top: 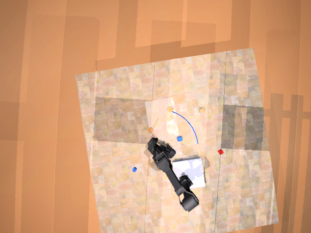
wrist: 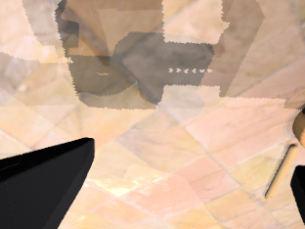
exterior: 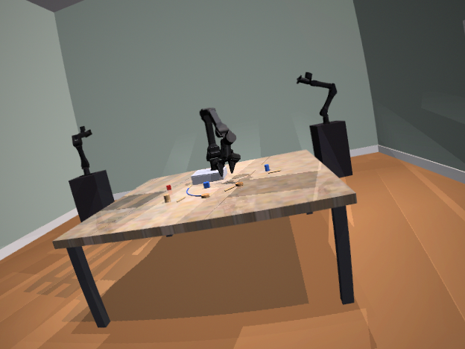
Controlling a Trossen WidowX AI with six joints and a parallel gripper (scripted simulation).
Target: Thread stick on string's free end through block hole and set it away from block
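The blue cube lies 2 cm behind my gripper tip, 12 cm to the right of it and 4 cm below it. Also, from my gripper tip: thin wooden stick: 11 cm behind, 24 cm to the right, 5 cm below; then wooden block: 13 cm ahead, 32 cm to the right, 3 cm below; then blue cylinder: 15 cm behind, 24 cm to the left, 3 cm below.
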